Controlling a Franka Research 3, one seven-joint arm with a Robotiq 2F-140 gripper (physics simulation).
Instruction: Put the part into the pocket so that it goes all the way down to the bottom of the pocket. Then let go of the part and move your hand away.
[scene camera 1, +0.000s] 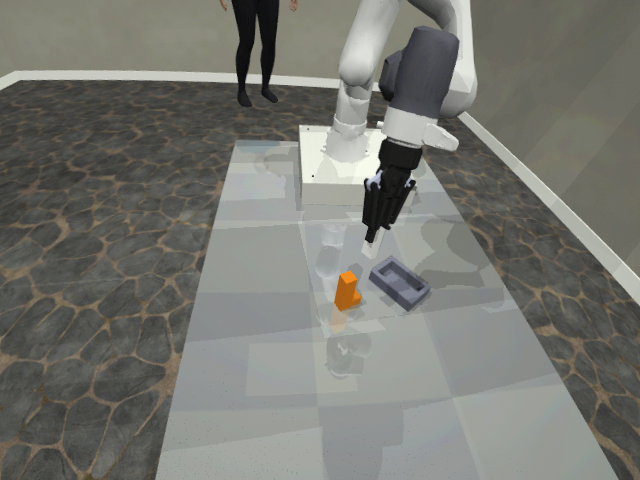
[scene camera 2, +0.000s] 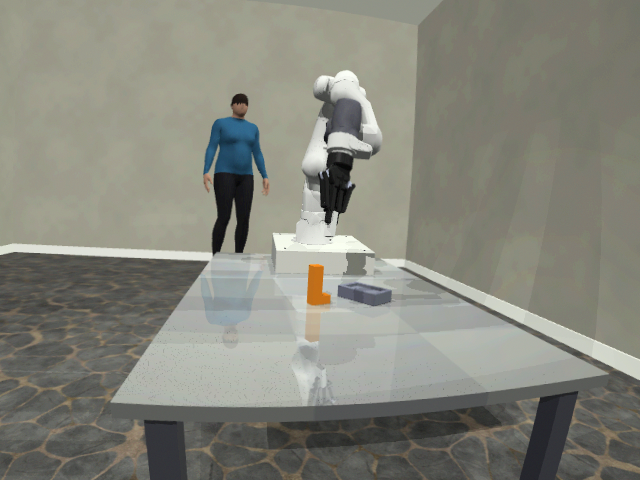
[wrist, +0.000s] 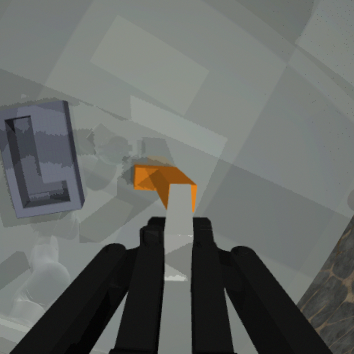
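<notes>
The orange L-shaped part (scene camera 1: 345, 292) (scene camera 2: 314, 285) (wrist: 146, 177) stands upright on the table, its long leg up and its short foot pointing toward the pocket block. The grey-blue block (scene camera 1: 391, 295) (scene camera 2: 376, 297) (wrist: 54, 150) with an L-shaped pocket lies flat beside it, apart from it; its pocket is empty. My gripper (scene camera 1: 370, 250) (wrist: 179, 201) is shut with nothing between its fingertips. It hangs above the table, behind the part in the first scene view. In the wrist view the fingertips cover some of the part's long leg.
The robot's white base (scene camera 1: 330, 192) (scene camera 2: 315, 262) stands at the far end of the table (scene camera 1: 248, 289) (scene camera 2: 248, 377). A person (scene camera 1: 256, 41) (scene camera 2: 235, 149) stands behind the table. Walls are at the back and right.
</notes>
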